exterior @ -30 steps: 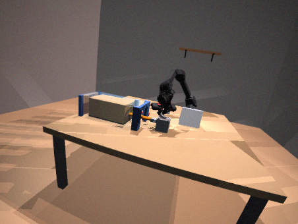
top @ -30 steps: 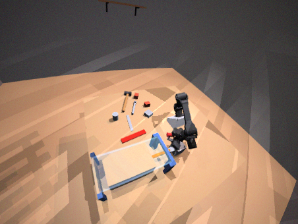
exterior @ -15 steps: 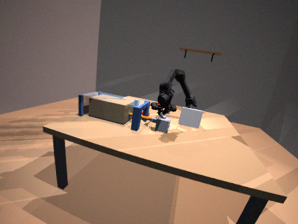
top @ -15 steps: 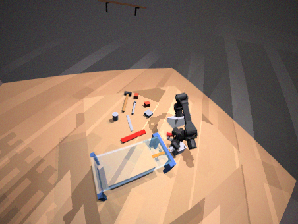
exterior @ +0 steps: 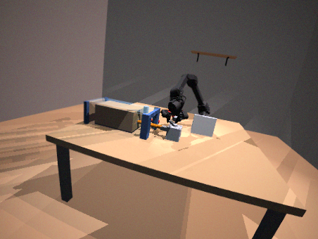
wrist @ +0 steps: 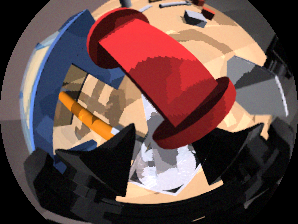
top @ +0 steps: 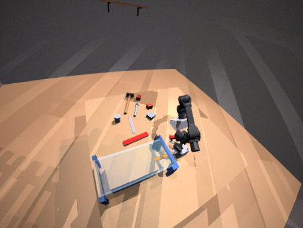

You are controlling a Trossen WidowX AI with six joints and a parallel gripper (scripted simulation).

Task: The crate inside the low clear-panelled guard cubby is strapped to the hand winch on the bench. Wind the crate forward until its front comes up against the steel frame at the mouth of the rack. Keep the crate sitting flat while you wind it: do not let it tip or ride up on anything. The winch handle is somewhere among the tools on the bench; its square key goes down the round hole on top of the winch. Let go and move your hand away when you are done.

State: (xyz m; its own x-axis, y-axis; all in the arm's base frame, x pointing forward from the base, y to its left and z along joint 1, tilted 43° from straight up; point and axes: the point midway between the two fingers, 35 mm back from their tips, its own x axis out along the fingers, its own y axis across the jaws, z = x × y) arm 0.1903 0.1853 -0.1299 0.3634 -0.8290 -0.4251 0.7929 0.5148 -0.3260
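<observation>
Right now my gripper tip is 2 cm below the winch handle. From my gripper tip the other things lie so: red grip 5 cm above, 3 cm to the right, 2 cm ahead; blue frame 12 cm ahead, 6 cm to the left, 2 cm above; grey winch 6 cm behind, 5 cm below, 4 cm to the left.
</observation>
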